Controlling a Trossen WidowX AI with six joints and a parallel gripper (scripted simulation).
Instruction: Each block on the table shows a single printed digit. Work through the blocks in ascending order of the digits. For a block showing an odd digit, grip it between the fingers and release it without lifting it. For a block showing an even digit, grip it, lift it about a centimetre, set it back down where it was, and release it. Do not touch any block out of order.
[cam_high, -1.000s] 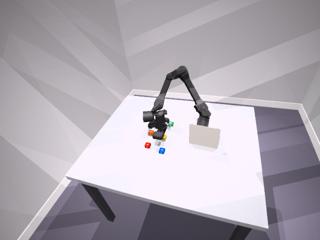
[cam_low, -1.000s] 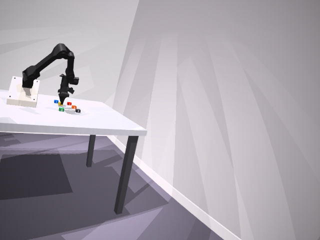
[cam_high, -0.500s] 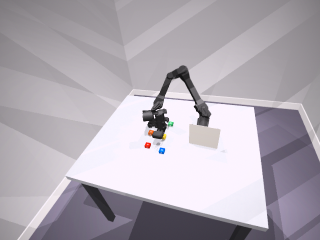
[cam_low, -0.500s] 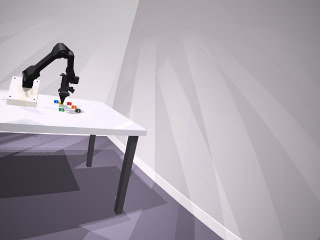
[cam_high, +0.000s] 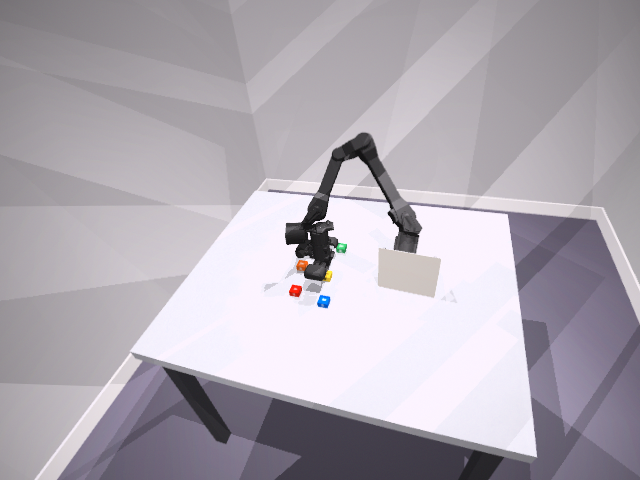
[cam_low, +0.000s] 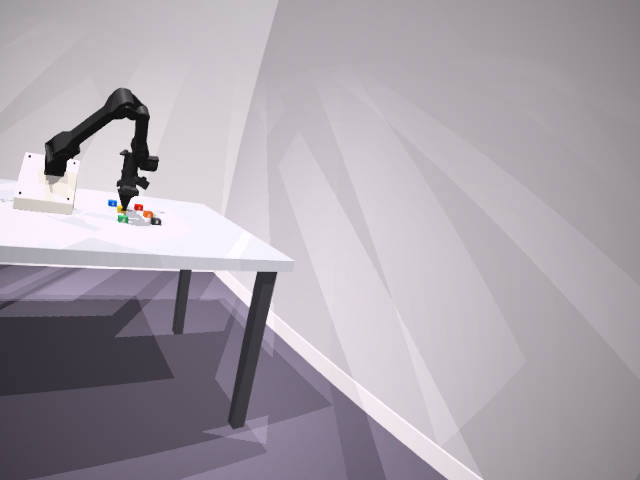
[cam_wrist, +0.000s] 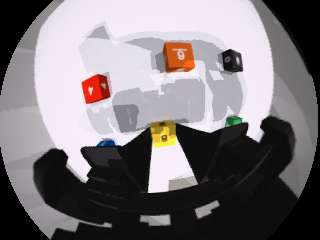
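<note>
The yellow block is 10 mm behind my gripper tip. From my gripper tip the other things lie so: red block (90 mm to the left, 70 mm ahead); orange block (90 mm ahead, 30 mm to the right); blue block (110 mm to the left, 40 mm behind).
</note>
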